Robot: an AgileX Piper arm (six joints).
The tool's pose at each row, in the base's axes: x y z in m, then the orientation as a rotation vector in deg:
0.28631, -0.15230, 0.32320, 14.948, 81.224, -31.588
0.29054, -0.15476, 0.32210, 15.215, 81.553, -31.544
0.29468, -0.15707, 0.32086, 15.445, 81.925, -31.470
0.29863, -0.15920, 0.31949, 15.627, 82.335, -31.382
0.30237, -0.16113, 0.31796, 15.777, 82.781, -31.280
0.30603, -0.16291, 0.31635, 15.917, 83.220, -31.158
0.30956, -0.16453, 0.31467, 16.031, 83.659, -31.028
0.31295, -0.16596, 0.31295, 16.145, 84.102, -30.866
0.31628, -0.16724, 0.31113, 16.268, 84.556, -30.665
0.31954, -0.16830, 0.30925, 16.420, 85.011, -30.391
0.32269, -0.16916, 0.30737, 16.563, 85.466, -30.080
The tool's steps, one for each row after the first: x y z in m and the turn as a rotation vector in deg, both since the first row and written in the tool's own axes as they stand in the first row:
0.00182, 0.00023, 0.00467, 0.093, 0.385, 0.106
0.00373, 0.00056, 0.00917, 0.137, 0.801, 0.202
0.00573, 0.00097, 0.01339, 0.134, 1.238, 0.272
0.00783, 0.00146, 0.01732, 0.096, 1.701, 0.326
0.00997, 0.00205, 0.02109, 0.041, 2.155, 0.389
0.01214, 0.00272, 0.02466, -0.036, 2.601, 0.443
0.01430, 0.00349, 0.02801, -0.132, 3.050, 0.517
0.01653, 0.00437, 0.03122, -0.247, 3.513, 0.620
0.01876, 0.00541, 0.03426, -0.386, 3.985, 0.788
0.02095, 0.00656, 0.03710, -0.552, 4.455, 0.976

